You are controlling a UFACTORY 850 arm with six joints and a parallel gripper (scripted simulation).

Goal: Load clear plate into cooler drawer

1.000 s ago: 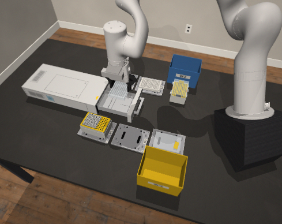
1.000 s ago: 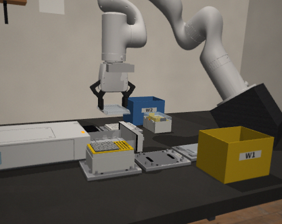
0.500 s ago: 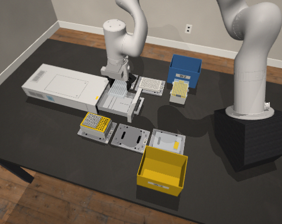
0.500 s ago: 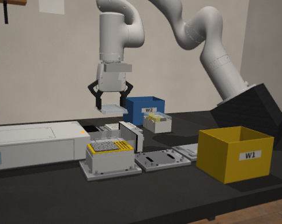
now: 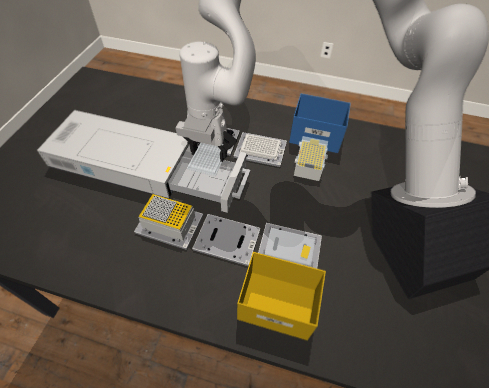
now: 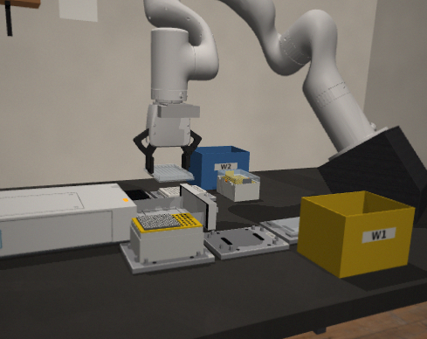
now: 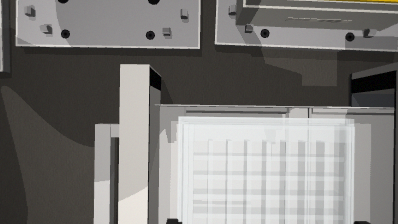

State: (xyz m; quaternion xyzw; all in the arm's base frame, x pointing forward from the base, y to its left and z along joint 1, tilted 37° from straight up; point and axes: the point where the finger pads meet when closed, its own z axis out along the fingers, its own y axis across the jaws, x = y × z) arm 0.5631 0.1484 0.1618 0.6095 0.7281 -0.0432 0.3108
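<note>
Now: hand 10 cm above the drawer and 3 cm short of it. Round my hand: white cooler CD: 18 cm ahead, 10 cm below, 1 cm to the left; then yellow-topped tip rack: 18 cm to the left, 9 cm below, 4 cm ahead; then clear well plate: 1 cm below.
</note>
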